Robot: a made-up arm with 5 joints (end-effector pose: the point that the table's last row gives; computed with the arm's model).
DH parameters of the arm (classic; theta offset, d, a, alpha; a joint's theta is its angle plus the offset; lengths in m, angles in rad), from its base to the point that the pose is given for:
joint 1: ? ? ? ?
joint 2: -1.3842 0 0.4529 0
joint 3: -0.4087 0 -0.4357 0
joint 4: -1.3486 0 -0.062 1.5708
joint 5: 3.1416 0.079 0 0
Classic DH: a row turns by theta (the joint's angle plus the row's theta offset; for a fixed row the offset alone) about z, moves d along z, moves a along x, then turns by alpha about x.
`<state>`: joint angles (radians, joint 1 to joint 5).
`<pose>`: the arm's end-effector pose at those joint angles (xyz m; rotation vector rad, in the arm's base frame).
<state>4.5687 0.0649 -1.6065 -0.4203 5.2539</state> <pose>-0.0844 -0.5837 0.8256 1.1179 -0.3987 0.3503</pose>
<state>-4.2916 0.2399 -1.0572 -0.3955 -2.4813</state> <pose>-0.2691 0.6012 0.4379 -1.4677 1.8692 1.5990</pose>
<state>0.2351 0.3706 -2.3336 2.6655 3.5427</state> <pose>0.5755 0.1379 0.7512 -0.2039 -2.4511 0.2819</pose>
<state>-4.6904 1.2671 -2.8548 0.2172 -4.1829</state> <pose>-0.0212 0.9626 0.4171 -1.7312 0.4490 0.3980</pose>
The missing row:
joint 1: 0 0.216 0 -1.5708
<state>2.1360 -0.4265 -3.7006 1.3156 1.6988</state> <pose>0.2935 -0.4627 0.9055 -0.3288 -0.0730 0.6868</pose>
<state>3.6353 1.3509 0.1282 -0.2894 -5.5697</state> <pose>0.0106 0.0057 0.0097 0.2234 2.0251 0.7825</pose>
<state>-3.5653 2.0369 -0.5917 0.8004 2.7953</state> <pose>0.1370 -0.0618 -0.2066 1.1273 -0.0437 2.1759</pose>
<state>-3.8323 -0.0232 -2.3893 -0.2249 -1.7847</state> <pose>-0.2074 0.1714 1.1429 0.3416 -0.5610 -2.4093</pose>
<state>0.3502 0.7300 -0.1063 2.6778 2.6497</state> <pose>0.1319 0.0482 0.1784 -0.0654 0.1461 -0.1414</pose>
